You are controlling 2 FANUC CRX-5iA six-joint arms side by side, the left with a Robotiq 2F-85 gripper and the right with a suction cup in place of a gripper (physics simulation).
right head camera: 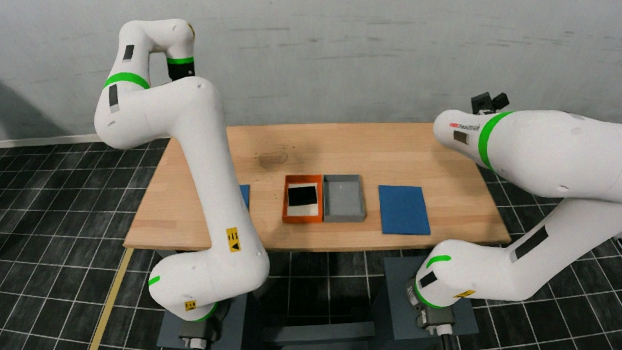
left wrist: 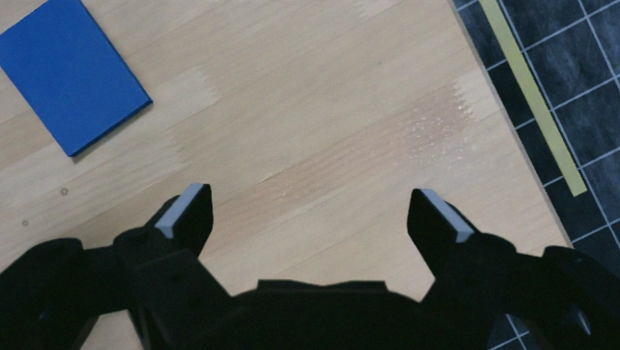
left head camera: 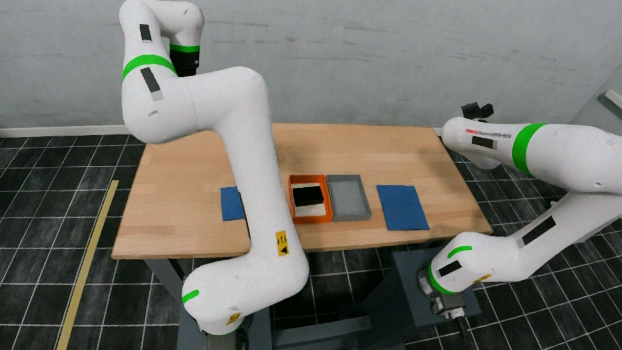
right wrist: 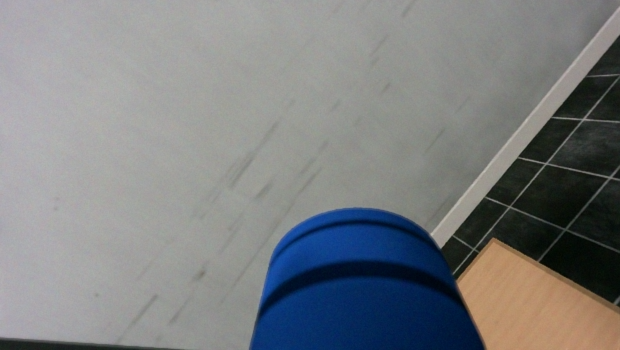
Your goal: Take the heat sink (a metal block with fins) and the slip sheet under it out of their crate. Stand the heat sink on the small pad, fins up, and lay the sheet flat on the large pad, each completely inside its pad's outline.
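The black heat sink (left head camera: 307, 196) (right head camera: 302, 195) lies on the pale slip sheet (left head camera: 309, 210) (right head camera: 303, 209) inside the orange crate (left head camera: 327, 200) (right head camera: 302, 219). The small blue pad (left head camera: 231, 204) (right head camera: 245, 195) (left wrist: 75, 80) is left of the crate, partly hidden by the left arm in both head views. The large blue pad (left head camera: 403, 207) (right head camera: 404, 210) is at the right. My left gripper (left wrist: 311, 210) is open and empty, high above the table's left part. My right suction cup (right wrist: 357, 215) is raised, with nothing on it; it faces the wall.
A grey empty tray (left head camera: 348, 197) (right head camera: 344, 197) stands against the orange crate's right side. The wooden table (left head camera: 170, 200) (right head camera: 325, 145) (left wrist: 320, 150) (right wrist: 540, 300) carries all of these. The left arm (left head camera: 255, 165) (right head camera: 210, 165) reaches over the table, and the wall stands behind it.
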